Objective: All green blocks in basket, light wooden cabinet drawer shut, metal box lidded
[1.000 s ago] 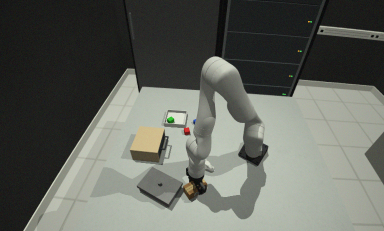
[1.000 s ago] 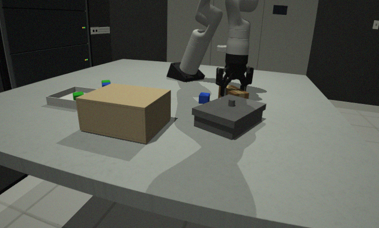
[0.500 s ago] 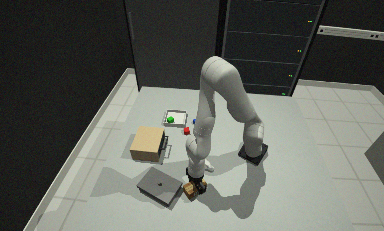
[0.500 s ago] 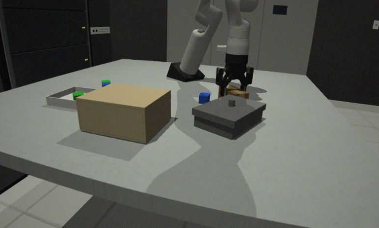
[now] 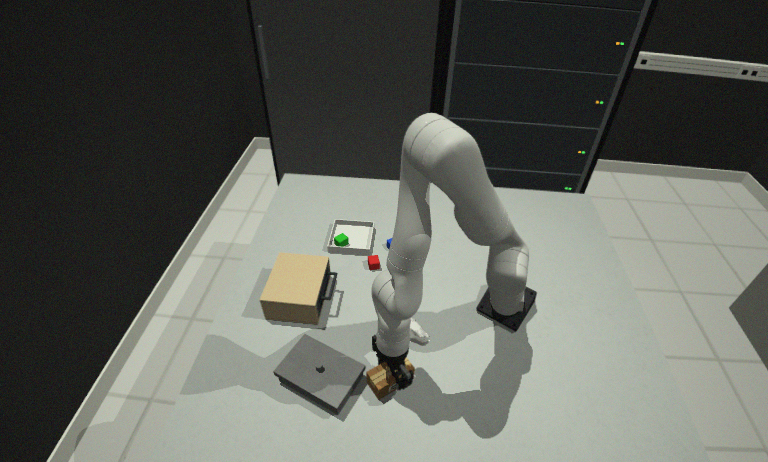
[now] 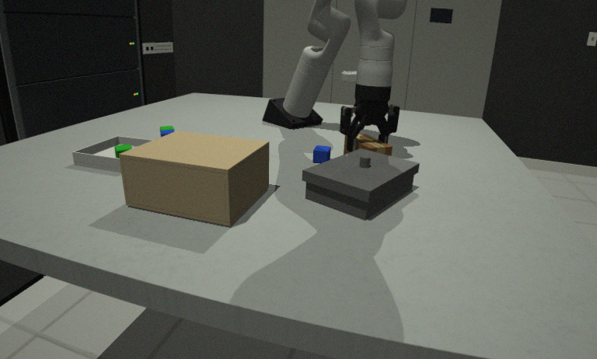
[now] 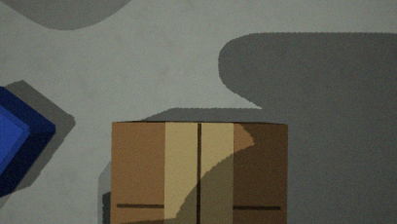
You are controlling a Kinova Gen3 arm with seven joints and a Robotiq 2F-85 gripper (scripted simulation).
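Now: hand right at the small cardboard box. The rest, counted from my hand: light wooden cabinet 32 cm ahead, 20 cm to the right, 1 cm above; then cabinet drawer 31 cm ahead, 20 cm to the right; then lid 17 cm ahead, 4 cm to the left, 1 cm above.
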